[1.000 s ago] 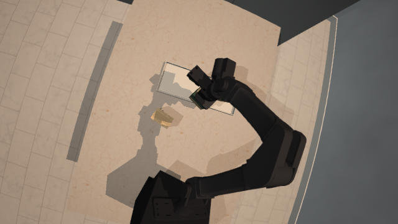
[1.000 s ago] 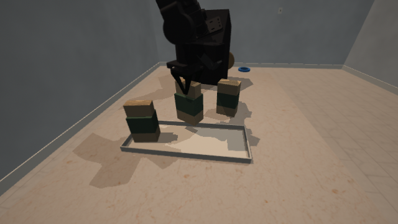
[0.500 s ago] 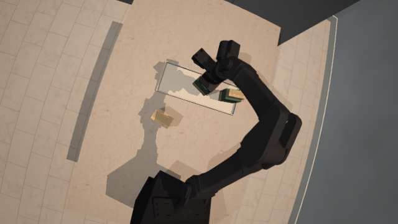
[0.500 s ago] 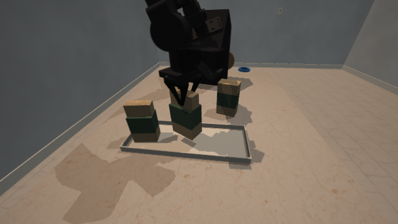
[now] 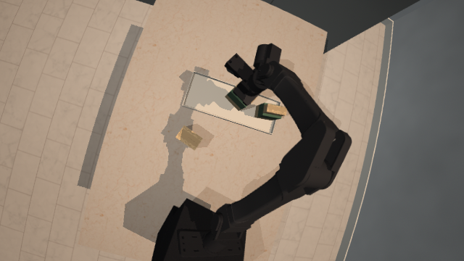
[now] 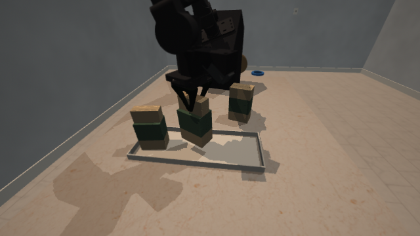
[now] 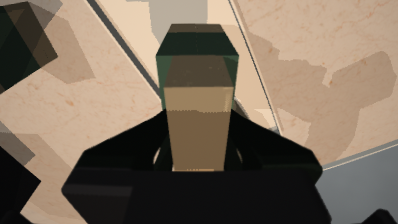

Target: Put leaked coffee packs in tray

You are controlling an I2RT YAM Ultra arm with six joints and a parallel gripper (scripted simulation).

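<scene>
Right now the tray is 16 cm below my hand and 2 cm behind it.
</scene>
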